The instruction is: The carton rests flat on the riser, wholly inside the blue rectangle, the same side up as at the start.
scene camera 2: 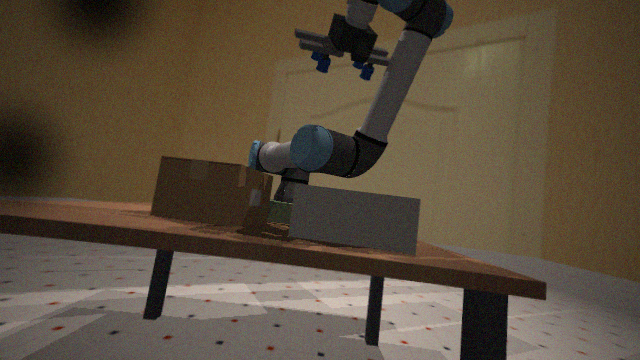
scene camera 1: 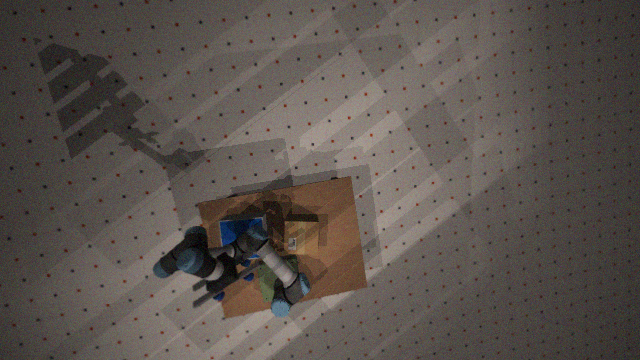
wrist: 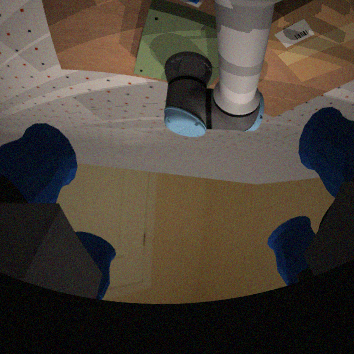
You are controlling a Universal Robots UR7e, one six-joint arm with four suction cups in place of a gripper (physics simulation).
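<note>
The brown carton (scene camera 1: pixel 302 235) (scene camera 2: pixel 200 192) stands flat on the table, apart from the riser. Its barcode label (wrist: pixel 295 34) shows at the top right of the wrist view. The grey riser (scene camera 2: pixel 355 220) stands on the table to the carton's right in scene camera 2. The blue rectangle (scene camera 1: pixel 232 231) on its top is partly hidden by the arm in scene camera 1. My gripper (scene camera 1: pixel 232 279) (scene camera 2: pixel 342 64) (wrist: pixel 187 205), four blue suction cups on grey bars, is open and holds nothing. It hangs high above table level, beside the riser in scene camera 1.
The wooden table (scene camera 1: pixel 337 210) (scene camera 2: pixel 470 265) carries the carton, the riser and the arm. A green plate (scene camera 1: pixel 266 287) (scene camera 2: pixel 281 212) (wrist: pixel 150 55) lies under the arm's base. The arm's forearm and elbow reach over part of the riser. A wall with a door stands behind.
</note>
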